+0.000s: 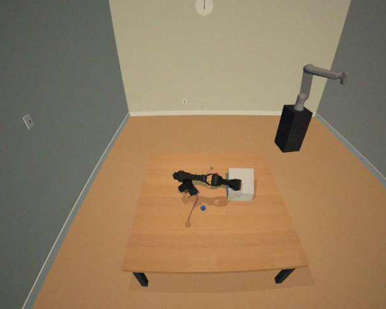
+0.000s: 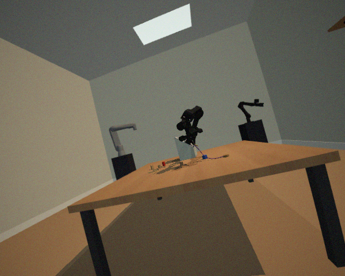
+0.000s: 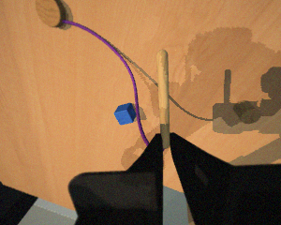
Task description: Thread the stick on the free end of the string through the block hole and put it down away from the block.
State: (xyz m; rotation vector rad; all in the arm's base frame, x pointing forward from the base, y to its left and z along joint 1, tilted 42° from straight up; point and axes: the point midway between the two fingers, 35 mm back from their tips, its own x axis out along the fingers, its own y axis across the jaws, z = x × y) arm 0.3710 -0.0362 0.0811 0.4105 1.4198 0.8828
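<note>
The thin wooden stick lies 2 cm ahead of my gripper tip. From my gripper tip the other things lie so: blue block (8 cm behind, 6 cm to the left, 12 cm below); wooden cylinder (1 cm behind, 13 cm to the right, 12 cm below); round wooden button (7 cm ahead, 20 cm to the left, 13 cm below).
</note>
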